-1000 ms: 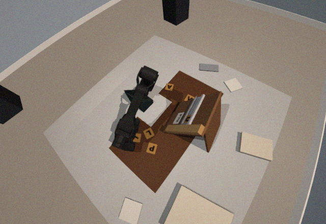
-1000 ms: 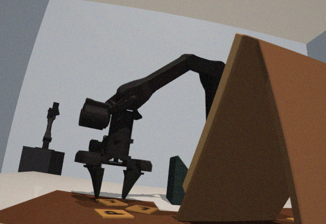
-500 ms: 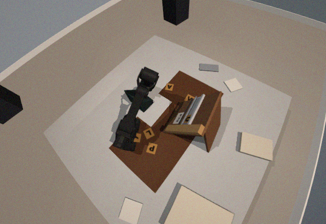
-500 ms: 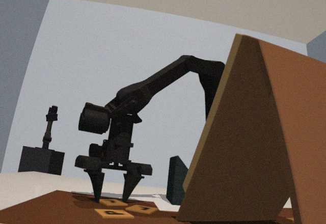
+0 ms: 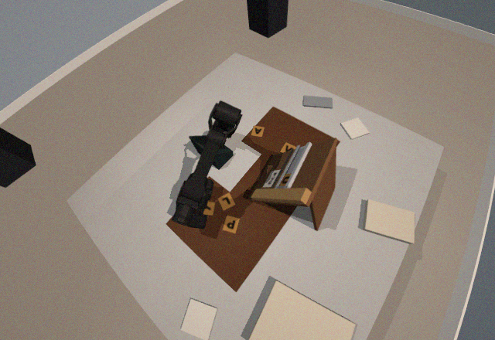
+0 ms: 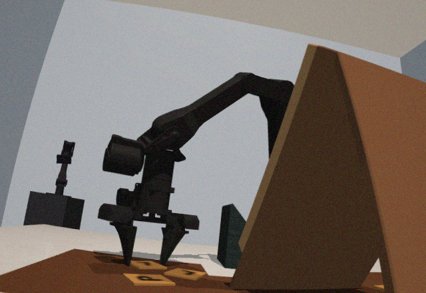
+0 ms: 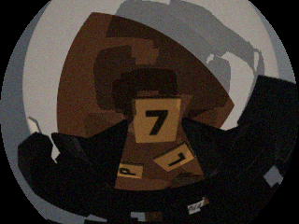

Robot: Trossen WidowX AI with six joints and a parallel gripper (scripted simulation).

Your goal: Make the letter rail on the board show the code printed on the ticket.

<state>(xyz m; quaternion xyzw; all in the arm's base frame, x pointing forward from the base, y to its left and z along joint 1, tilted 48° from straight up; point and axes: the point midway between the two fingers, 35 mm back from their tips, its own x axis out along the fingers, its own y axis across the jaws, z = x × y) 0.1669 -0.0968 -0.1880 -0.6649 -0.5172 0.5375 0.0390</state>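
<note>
Now: gripper tip right at the letter tile. Round my gripper tip: white ticket: 26 cm to the left, 12 cm ahead, 9 cm above; brown mat: 23 cm to the left, 3 cm ahead; grey slab: 78 cm to the left, 3 cm behind.
</note>
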